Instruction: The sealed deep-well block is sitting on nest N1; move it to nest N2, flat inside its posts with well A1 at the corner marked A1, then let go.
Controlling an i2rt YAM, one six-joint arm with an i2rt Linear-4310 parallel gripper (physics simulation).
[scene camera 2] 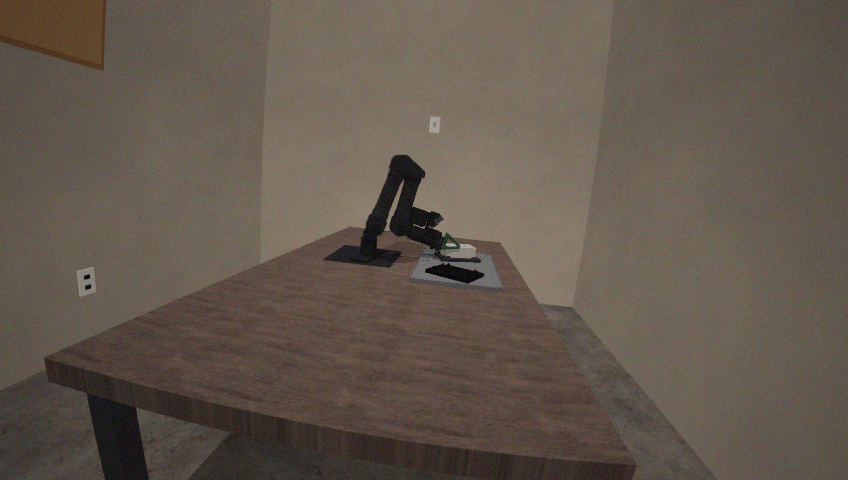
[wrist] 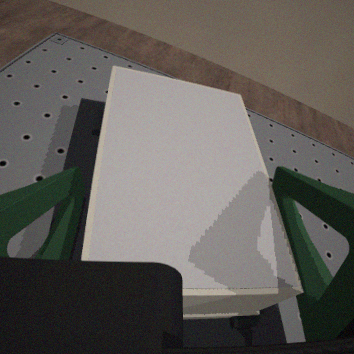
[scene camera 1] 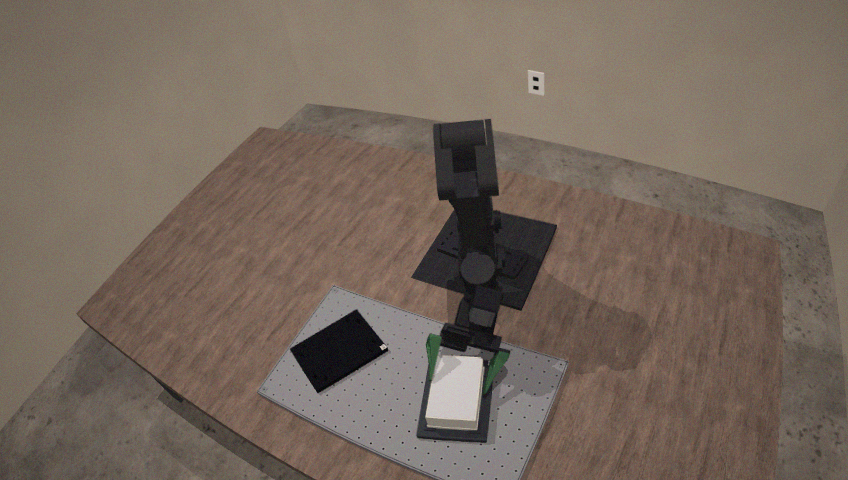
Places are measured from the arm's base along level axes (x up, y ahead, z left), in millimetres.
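Pixels of known places: gripper, fingertip midpoint: (scene camera 2: 456, 248) (wrist: 177, 176) (scene camera 1: 457, 387); arm's base, link origin: (scene camera 2: 368, 255).
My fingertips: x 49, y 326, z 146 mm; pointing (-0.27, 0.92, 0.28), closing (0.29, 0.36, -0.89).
Note:
For each thing: its top centre in the pictures, then the offset to it from my fingertips. "pt": a spot on its surface instead. Level surfaces: height alone.
- sealed deep-well block, top centre: (wrist: 189, 154) (scene camera 1: 455, 386) (scene camera 2: 458, 245) dx +12, dy +5, dz +0 mm
- dark nest, top centre: (wrist: 169, 195) (scene camera 1: 456, 396) (scene camera 2: 457, 254) dx -24, dy +6, dz +0 mm
- small white tag, surface spot: (scene camera 1: 383, 347) pt dx -30, dy -16, dz -178 mm
- grey perforated board, top centre: (wrist: 301, 259) (scene camera 1: 406, 382) (scene camera 2: 457, 263) dx -41, dy +21, dz -99 mm
- wooden table, surface height: dx -55 mm
The sealed deep-well block (scene camera 1: 455, 397) (scene camera 2: 465, 252) (wrist: 170, 140), a white box with a flat top, sits on a dark nest (scene camera 1: 452, 435) (scene camera 2: 471, 259) (wrist: 80, 127). The other nest (scene camera 1: 338, 352) (scene camera 2: 454, 273) is black and holds no block; it lies turned at an angle, with a small white tag (scene camera 1: 383, 347) at one corner, its marking unreadable. My gripper (scene camera 1: 459, 385) (scene camera 2: 450, 242) (wrist: 177, 176) is open, its green fingers on either side of the block's near part. In the wrist view a gap shows at the left finger; the right finger is very close to the block's side. Well A1 cannot be made out.
Both nests are on a grey perforated board (scene camera 1: 380, 410) (scene camera 2: 423, 278) (wrist: 35, 117) on the wooden table (scene camera 1: 238, 237) (scene camera 2: 333, 356). The arm's dark base plate (scene camera 1: 535, 234) (scene camera 2: 339, 256) stands behind the board. The table's front edge runs close to the board.

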